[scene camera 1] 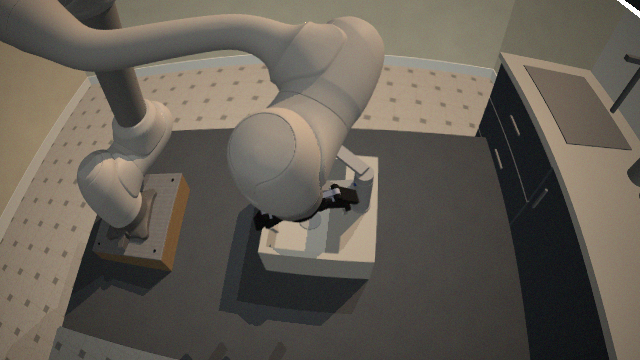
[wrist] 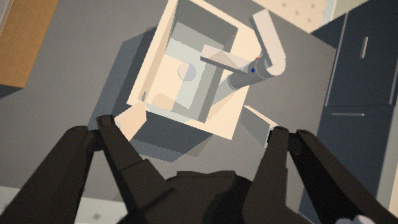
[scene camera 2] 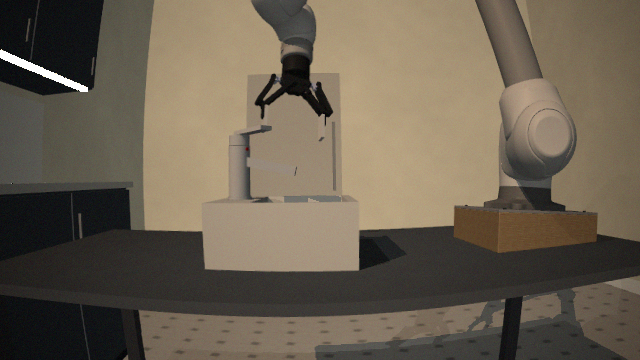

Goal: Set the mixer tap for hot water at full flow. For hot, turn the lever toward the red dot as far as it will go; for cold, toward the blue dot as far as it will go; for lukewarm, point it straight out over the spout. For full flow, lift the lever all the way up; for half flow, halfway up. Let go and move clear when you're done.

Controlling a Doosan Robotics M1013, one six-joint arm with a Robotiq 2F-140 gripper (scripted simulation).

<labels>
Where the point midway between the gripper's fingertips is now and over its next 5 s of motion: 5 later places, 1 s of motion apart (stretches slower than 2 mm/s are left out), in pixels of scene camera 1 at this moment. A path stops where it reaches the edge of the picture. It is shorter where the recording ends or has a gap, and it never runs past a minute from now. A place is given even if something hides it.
My gripper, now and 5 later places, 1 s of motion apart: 309,217; 345,133; 345,134; 344,144; 344,150; 344,156
</labels>
